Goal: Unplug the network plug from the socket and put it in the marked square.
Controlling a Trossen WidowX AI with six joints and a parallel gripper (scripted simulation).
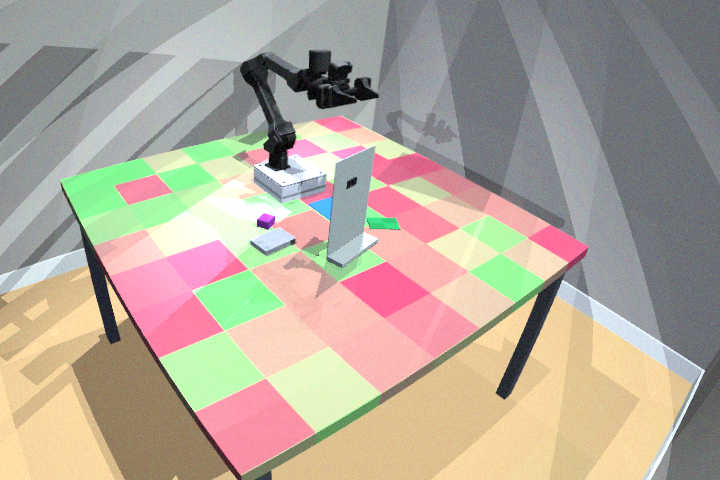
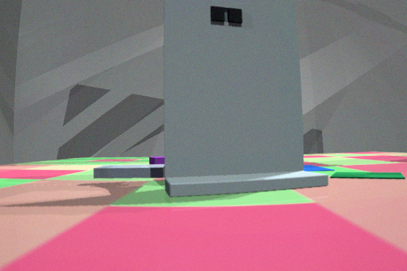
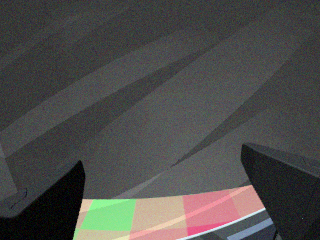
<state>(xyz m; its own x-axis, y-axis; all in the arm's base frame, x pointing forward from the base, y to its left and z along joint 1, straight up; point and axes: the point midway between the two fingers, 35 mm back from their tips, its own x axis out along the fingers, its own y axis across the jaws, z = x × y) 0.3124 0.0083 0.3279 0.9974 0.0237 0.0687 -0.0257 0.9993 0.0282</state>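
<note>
Now: the network plug 5 cm ahead of my gripper tip, 9 cm to the right of it and 19 cm below it. Also, from my gripper tip: grey panel: 7 cm ahead, 9 cm to the right, 27 cm below; then flat green patch: 4 cm ahead, 10 cm to the left, 39 cm below; then blue marked square: 11 cm behind, 4 cm to the left, 39 cm below.
</note>
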